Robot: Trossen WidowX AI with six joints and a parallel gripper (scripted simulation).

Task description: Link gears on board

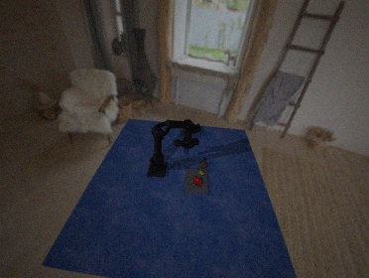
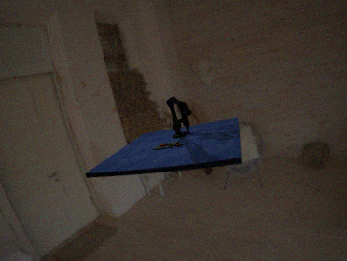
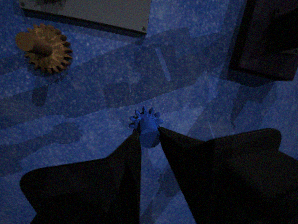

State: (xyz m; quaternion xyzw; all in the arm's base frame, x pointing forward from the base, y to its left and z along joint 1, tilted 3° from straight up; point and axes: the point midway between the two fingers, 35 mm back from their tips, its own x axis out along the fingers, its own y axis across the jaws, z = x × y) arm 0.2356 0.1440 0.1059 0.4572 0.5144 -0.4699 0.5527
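The yellow gear is 12 cm ahead of my gripper tip, 17 cm to the right of it and 8 cm below it. The rest, counted from my gripper tip: blue gear: 1 cm below; grey board: 7 cm ahead, 23 cm to the right, 9 cm below; brown gear: 14 cm ahead, 9 cm to the right, 8 cm below.
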